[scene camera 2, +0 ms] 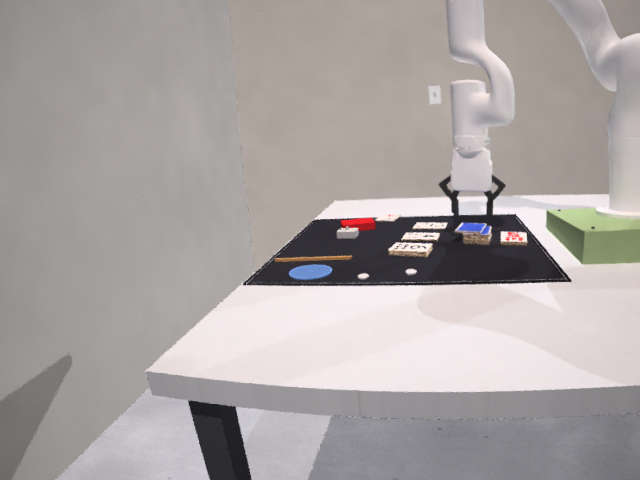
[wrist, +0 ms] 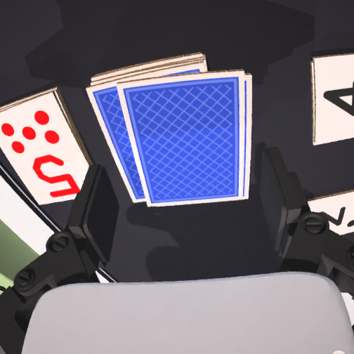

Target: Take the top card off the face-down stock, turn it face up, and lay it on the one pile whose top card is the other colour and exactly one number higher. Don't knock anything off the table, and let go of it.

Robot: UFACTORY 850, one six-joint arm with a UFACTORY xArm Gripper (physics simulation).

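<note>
The face-down stock has blue-backed cards on top, fanned unevenly over a thick stack. A red five lies face up beside it. On the stock's other side are the black four, a thicker face-up black pile and another black-marked pile; part of a black card shows at the wrist view's right edge. A red-marked card lies farther back. My gripper is open and empty above the stock's near end, fingers apart on either side.
On the black mat are a red box, a grey block, an orange stick, a blue disc and two white discs. The green robot base stands to the right.
</note>
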